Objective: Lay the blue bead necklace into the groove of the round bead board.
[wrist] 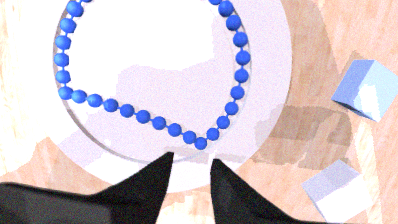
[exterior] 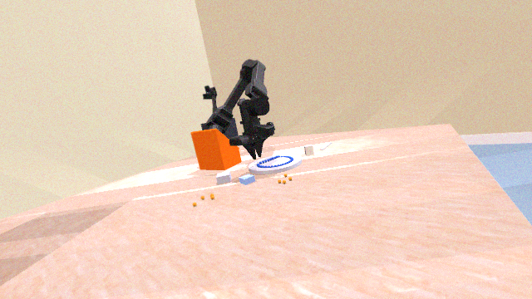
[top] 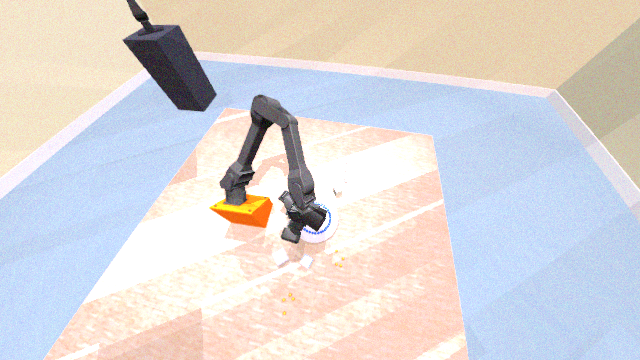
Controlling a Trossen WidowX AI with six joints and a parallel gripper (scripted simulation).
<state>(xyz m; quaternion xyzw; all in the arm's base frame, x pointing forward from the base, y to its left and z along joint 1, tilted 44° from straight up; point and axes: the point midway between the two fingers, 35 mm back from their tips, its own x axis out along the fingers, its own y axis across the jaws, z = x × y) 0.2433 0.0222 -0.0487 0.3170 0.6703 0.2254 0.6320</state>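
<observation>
Right now my gripper tip is 5 cm short of the round white bead board, 3 cm to the right of it and 3 cm above it. Round my gripper tip: white block: 14 cm to the right, 5 cm behind, 2 cm below; light blue cube: 14 cm to the right, 5 cm ahead, 3 cm below; beige cube: 17 cm to the left, 14 cm ahead, 2 cm below.
</observation>
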